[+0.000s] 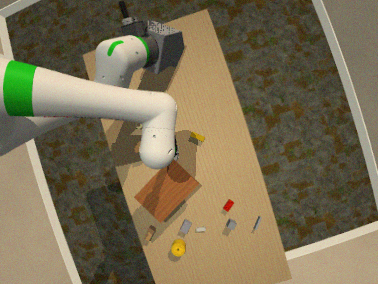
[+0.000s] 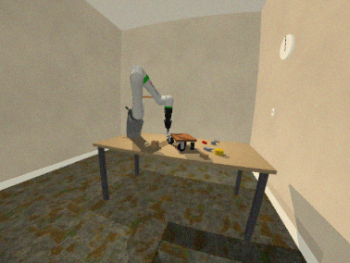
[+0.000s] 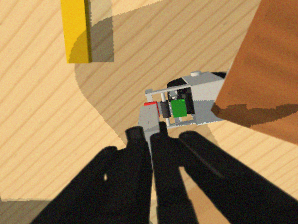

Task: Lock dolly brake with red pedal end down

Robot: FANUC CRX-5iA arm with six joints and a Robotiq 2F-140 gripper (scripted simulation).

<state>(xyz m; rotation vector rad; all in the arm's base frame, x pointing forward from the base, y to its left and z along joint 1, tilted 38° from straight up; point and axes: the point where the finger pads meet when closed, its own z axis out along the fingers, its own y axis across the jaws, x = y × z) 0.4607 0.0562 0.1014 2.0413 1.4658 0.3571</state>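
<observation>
Right now my hand is 20 mm short of the brake pedal, 10 mm to the left of it and 60 mm above it. From my hand the other things lie so: yellow block: 30 mm behind, 130 mm to the left, 130 mm below; then tan block: 50 mm behind, 210 mm to the right, 110 mm below; then red block: 410 mm ahead, 220 mm to the left, 120 mm below.
</observation>
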